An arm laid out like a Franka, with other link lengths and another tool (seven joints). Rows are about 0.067 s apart.
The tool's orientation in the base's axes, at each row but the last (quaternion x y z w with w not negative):
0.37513 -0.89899 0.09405 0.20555
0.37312 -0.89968 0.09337 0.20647
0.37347 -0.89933 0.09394 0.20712
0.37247 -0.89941 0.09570 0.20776
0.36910 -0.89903 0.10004 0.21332
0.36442 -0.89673 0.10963 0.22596
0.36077 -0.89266 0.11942 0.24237
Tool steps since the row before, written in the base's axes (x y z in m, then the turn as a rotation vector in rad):
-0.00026 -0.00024 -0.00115 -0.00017 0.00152 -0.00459
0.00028 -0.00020 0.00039 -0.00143 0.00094 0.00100
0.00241 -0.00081 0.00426 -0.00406 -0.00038 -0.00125
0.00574 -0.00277 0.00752 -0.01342 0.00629 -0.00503
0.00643 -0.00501 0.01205 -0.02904 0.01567 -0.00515
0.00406 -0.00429 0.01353 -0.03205 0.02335 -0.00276
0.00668 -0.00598 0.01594 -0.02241 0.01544 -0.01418
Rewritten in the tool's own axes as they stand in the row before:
-0.00019 0.00003 0.00119 -0.00288 0.00125 0.00368
0.00012 -0.00035 -0.00037 0.00076 0.00166 -0.00077
0.00087 -0.00234 -0.00429 0.00227 0.00264 0.00247
0.00144 -0.00616 -0.00756 0.00234 0.01404 0.00651
0.00453 -0.00836 -0.01101 0.00640 0.03171 0.00829
0.00659 -0.00633 -0.01159 0.00482 0.03921 0.00440
0.00762 -0.00955 -0.01361 -0.00246 0.02726 0.01388

